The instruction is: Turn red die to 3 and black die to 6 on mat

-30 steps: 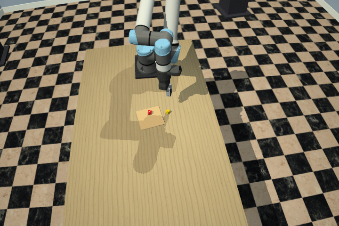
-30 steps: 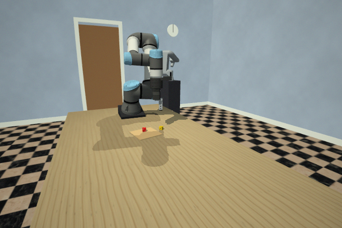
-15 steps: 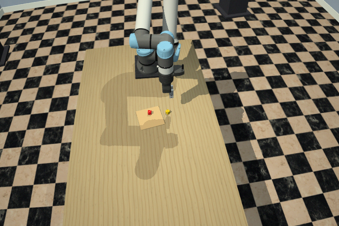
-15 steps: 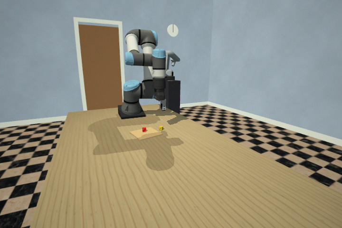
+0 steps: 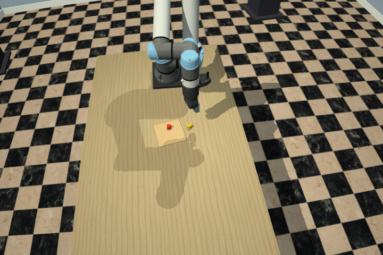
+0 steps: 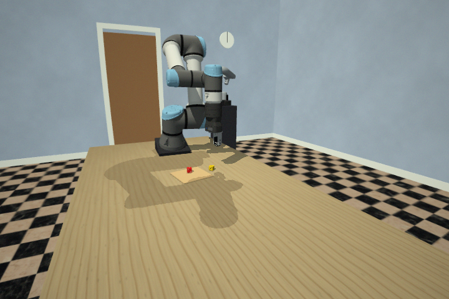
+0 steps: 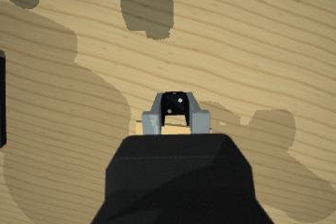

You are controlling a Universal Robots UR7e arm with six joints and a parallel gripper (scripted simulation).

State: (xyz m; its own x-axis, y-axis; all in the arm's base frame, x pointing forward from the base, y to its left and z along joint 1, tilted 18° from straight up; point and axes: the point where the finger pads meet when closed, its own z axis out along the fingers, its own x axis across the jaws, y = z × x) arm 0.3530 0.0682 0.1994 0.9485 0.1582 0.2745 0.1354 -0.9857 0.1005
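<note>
My hand is 4 cm to the left of the yellow die and 12 cm above it. The rest, counted from my hand: black die 1 cm below; red die 2 cm behind, 14 cm to the right, 12 cm below; tan mat 1 cm ahead, 14 cm to the right, 13 cm below.
</note>
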